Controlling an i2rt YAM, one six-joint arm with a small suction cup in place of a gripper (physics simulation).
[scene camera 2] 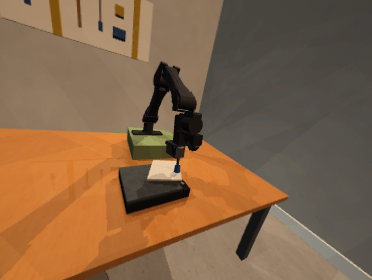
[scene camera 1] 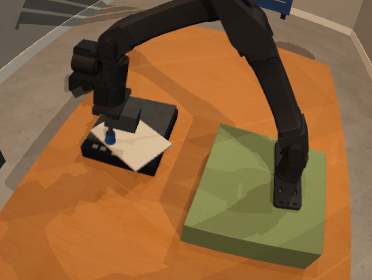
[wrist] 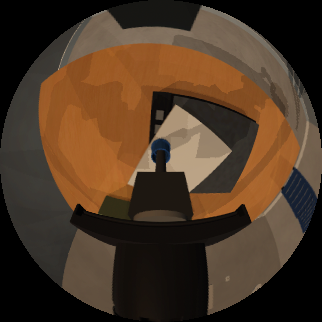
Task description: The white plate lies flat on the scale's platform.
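Where they show: hand, tool point: (scene camera 2: pixel 176 173) (scene camera 1: pixel 110 143) (wrist: pixel 160 143); arm's base, link origin: (scene camera 2: pixel 147 133) (scene camera 1: pixel 287 174).
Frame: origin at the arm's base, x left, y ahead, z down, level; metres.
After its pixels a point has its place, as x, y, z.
The white plate (scene camera 1: pixel 138 144) {-0.028, 0.372, 0.031} (scene camera 2: pixel 160 173) {-0.082, 0.431, 0.028} (wrist: pixel 192 150) {-0.063, 0.440, 0.026} is a thin square slab. It hangs turned at an angle just over the black scale (scene camera 1: pixel 159 113) {-0.170, 0.356, 0.046} (scene camera 2: pixel 141 188) {-0.170, 0.473, 0.046} (wrist: pixel 237 131) {-0.160, 0.484, 0.046}, above the scale's front part, with one corner past the front edge. My blue suction cup (scene camera 1: pixel 110 138) (scene camera 2: pixel 177 169) (wrist: pixel 160 147) sits on the plate near one corner and holds it. The scale's display end with two small buttons (scene camera 1: pixel 99 147) {-0.006, 0.476, 0.053} (wrist: pixel 159 114) {-0.006, 0.489, 0.051} shows beside the plate.
The arm's base stands on a green block (scene camera 1: pixel 240 193) {0.076, 0.113, 0.004} (scene camera 2: pixel 146 146) {-0.067, 0.192, 0.011} right of the scale. The orange table (scene camera 1: pixel 104 225) {0.190, 0.396, 0.091} (scene camera 2: pixel 59 168) {-0.419, 0.194, 0.091} ends close to the scale's right side in scene camera 2, where the floor lies below.
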